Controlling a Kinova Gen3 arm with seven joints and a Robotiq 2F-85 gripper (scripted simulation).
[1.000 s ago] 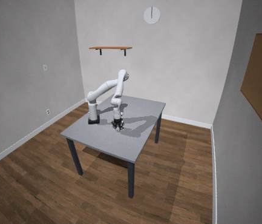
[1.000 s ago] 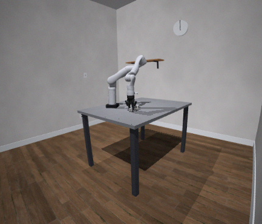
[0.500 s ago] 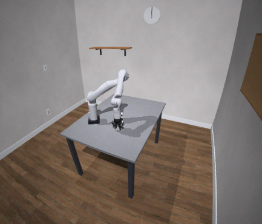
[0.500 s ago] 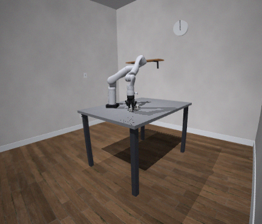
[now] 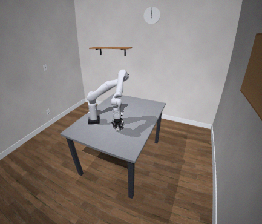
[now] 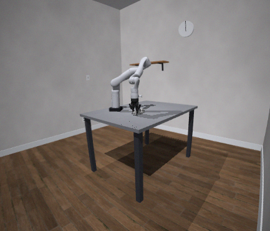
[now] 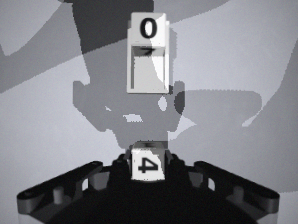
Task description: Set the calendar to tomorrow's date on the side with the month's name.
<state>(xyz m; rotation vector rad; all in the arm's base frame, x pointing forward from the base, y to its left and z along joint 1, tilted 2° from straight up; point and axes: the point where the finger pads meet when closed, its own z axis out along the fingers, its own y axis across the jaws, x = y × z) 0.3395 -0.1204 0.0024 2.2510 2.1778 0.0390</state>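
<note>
Right now my hand is 10 mm above the white digit cube. Round my hand: calendar tray 110 mm to the left, 20 mm below.
</note>
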